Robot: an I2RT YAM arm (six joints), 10 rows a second.
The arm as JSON. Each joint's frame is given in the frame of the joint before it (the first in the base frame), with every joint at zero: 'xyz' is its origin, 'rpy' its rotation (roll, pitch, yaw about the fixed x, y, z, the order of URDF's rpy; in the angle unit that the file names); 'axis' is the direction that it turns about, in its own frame. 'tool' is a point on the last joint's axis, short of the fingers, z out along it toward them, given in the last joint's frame.
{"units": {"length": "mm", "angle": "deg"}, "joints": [
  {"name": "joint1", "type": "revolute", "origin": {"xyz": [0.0, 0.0, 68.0], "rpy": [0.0, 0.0, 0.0]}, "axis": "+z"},
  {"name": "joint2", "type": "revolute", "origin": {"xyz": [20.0, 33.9, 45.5], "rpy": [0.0, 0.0, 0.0]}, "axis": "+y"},
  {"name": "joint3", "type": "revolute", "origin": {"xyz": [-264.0, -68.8, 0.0], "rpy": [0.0, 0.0, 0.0]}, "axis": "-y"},
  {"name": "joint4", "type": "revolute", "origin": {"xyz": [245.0, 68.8, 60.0], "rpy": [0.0, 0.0, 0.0]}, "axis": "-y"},
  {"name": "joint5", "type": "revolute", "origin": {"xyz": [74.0, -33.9, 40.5], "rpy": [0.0, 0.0, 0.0]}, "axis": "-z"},
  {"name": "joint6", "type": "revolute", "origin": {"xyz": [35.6, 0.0, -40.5], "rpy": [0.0, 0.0, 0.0]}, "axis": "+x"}
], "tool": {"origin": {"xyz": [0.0, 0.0, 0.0], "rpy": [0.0, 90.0, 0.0]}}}
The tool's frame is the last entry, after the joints.
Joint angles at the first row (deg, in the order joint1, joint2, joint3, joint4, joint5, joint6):
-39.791, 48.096, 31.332, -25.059, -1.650, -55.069
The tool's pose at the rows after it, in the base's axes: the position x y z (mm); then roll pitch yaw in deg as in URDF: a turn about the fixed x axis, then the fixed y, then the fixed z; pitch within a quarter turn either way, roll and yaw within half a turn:
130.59 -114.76 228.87 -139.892 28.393 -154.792
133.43 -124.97 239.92 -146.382 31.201 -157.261
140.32 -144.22 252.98 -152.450 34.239 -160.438
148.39 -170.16 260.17 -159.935 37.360 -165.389
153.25 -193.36 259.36 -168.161 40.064 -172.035
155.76 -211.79 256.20 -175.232 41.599 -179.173
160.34 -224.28 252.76 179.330 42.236 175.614
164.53 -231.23 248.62 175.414 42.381 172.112
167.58 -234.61 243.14 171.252 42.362 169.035
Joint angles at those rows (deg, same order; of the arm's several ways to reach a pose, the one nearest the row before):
-42.370, 47.288, 32.468, -27.680, -5.191, -54.741
-45.276, 51.464, 37.474, -32.554, -11.114, -53.932
-48.753, 57.801, 43.790, -36.031, -17.016, -53.452
-52.446, 65.561, 50.195, -38.850, -23.026, -52.686
-55.506, 72.094, 54.739, -40.817, -28.163, -50.959
-57.713, 76.904, 57.844, -41.757, -31.398, -48.358
-58.523, 80.554, 60.163, -42.175, -33.474, -45.999
-58.675, 82.937, 61.364, -42.195, -34.830, -44.206
-58.675, 84.705, 61.821, -42.435, -36.512, -42.850

